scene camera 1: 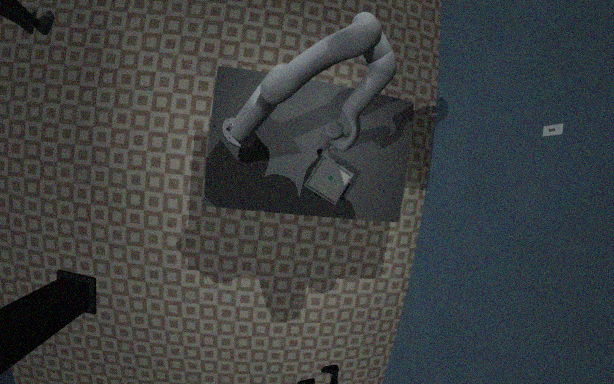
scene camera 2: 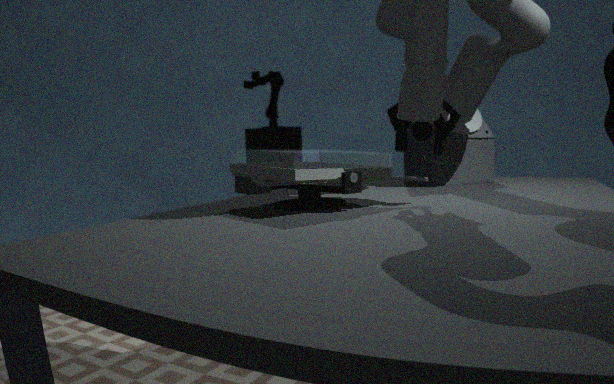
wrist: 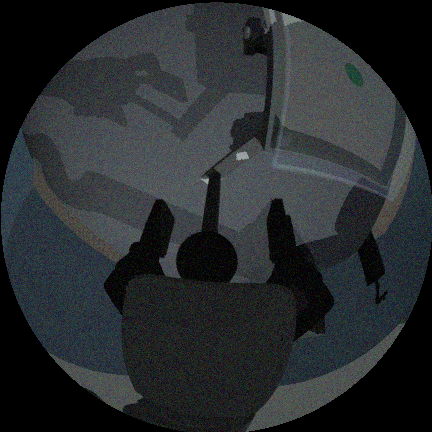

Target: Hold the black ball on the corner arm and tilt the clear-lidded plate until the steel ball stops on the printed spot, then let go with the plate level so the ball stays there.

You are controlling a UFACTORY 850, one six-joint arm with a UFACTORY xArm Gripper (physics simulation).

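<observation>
The clear-lidded plate [scene camera 1: 320, 186] [scene camera 2: 270, 173] [wrist: 325, 107] stands on a short central support and looks nearly level in scene camera 2. Its green printed spot [scene camera 1: 331, 178] [wrist: 354, 74] shows through the lid. I cannot make out the steel ball. The corner arm [wrist: 248, 151] reaches out from the plate's near corner in the wrist view, with a thin dark stem [wrist: 212, 202] leading to the black ball [scene camera 2: 422, 131] [wrist: 206, 260]. My gripper [scene camera 2: 419, 146] [wrist: 217, 208] is open, its two fingers on either side of the black ball with gaps visible in the wrist view.
The dark grey table [scene camera 1: 375, 187] [scene camera 2: 200, 270] carries the plate and the robot's base. A small dark block [scene camera 2: 353, 178] [wrist: 255, 40] with a round face sits at the plate's side. A dark box [scene camera 2: 272, 145] with a black jointed arm [scene camera 2: 272, 102] stands behind the plate.
</observation>
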